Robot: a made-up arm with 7 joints. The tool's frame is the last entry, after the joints. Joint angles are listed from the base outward.
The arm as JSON. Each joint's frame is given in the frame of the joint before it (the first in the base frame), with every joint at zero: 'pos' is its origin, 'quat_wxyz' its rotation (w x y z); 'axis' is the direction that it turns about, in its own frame. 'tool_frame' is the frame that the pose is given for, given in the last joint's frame.
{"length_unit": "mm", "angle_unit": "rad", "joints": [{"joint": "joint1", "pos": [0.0, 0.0, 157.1], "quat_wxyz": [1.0, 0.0, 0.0, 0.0], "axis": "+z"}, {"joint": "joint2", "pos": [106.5, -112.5, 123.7], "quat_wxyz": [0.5, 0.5, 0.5, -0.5], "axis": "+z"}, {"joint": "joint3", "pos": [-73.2, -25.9, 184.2], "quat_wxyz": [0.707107, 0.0, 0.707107, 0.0], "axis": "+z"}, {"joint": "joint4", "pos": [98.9, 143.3, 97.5], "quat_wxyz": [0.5, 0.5, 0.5, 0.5], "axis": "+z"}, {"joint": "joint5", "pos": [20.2, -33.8, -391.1], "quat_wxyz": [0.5, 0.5, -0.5, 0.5], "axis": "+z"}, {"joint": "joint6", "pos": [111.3, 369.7, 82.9], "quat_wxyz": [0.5, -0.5, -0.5, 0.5], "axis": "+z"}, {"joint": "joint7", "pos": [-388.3, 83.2, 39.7], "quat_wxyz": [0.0, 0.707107, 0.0, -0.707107], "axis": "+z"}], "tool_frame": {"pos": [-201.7, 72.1, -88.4], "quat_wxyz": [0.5, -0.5, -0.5, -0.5]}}
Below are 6 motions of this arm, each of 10 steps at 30 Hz.
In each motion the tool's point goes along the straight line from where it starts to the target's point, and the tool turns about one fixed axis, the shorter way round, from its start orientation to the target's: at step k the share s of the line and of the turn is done. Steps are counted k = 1, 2, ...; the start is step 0. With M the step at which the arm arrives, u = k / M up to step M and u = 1 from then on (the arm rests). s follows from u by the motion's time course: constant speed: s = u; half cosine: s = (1 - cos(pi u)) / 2; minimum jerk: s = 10 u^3 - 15 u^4 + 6 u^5.
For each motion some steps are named. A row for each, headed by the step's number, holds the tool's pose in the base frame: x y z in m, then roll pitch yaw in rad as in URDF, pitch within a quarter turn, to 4 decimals.
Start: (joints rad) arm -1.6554 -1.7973 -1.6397 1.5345 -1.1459 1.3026 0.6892
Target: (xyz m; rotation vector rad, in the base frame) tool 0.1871 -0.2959 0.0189 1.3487 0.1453 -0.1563
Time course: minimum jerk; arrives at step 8
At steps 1, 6, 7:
1: 0.2002 -0.2310 0.0939 1.3512 0.1544 0.0275
6: 0.1885 -0.2891 0.0268 1.3507 0.1911 -0.0230
7: 0.1873 -0.2948 0.0201 1.3506 0.1948 -0.0280

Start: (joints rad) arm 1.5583 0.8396 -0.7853 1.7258 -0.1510 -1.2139 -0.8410
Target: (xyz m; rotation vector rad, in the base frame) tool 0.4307 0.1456 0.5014 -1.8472 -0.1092 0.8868
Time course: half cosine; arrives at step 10
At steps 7, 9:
7: 0.4378 0.1440 0.5044 -2.0166 0.6489 0.4031
9: 0.4315 0.1454 0.5018 -1.8195 0.5624 0.5434

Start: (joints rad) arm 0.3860 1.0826 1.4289 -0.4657 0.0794 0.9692 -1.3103
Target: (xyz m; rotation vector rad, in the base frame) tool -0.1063 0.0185 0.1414 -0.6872 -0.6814 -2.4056
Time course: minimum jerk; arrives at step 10
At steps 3, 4, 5, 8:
3: -0.1980 -0.0855 0.1317 0.3972 -0.5614 -2.6197
4: -0.1811 -0.0664 0.1335 0.3973 -0.5749 -2.6316
5: -0.1611 -0.0437 0.1356 0.3976 -0.5908 -2.6458
8: -0.1126 0.0113 0.1407 0.3996 -0.6294 -2.6808

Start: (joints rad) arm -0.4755 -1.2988 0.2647 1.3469 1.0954 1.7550 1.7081
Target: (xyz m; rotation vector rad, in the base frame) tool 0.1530 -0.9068 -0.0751 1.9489 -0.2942 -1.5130
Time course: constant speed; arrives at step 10
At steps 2, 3, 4, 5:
2: -0.0186 -0.9083 -0.0914 2.1029 0.8593 -1.1146
3: 0.0029 -0.9081 -0.0893 2.0628 0.8637 -1.1053
4: 0.0243 -0.9079 -0.0873 2.0226 0.8682 -1.0962
5: 0.0458 -0.9077 -0.0853 1.9822 0.8730 -1.0874

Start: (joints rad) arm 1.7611 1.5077 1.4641 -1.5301 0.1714 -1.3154 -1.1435
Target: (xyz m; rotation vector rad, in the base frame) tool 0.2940 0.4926 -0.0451 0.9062 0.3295 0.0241
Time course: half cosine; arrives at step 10
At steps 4, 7, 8, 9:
4: 0.4540 0.4206 -0.0111 0.4591 0.0027 0.0121
7: 0.3444 0.4699 -0.0344 0.7796 0.1969 0.1023
8: 0.3173 0.4821 -0.0401 0.8631 0.2395 0.1345
9: 0.3000 0.4899 -0.0438 0.9179 0.2654 0.1573

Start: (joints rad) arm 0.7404 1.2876 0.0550 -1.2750 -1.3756 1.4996 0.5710
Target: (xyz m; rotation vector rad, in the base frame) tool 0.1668 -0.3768 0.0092 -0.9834 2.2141 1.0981
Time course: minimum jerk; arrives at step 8
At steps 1, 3, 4, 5, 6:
1: 0.3096 -0.2404 -0.0434 2.3477 0.9745 -2.3737
3: 0.2720 -0.2763 -0.0295 2.3668 0.9113 -2.4327
4: 0.2394 -0.3075 -0.0175 2.3868 0.8570 -2.4817
5: 0.2068 -0.3387 -0.0055 2.4094 0.8035 -2.5295
6: 0.1818 -0.3625 0.0037 2.4283 0.7631 -2.5655

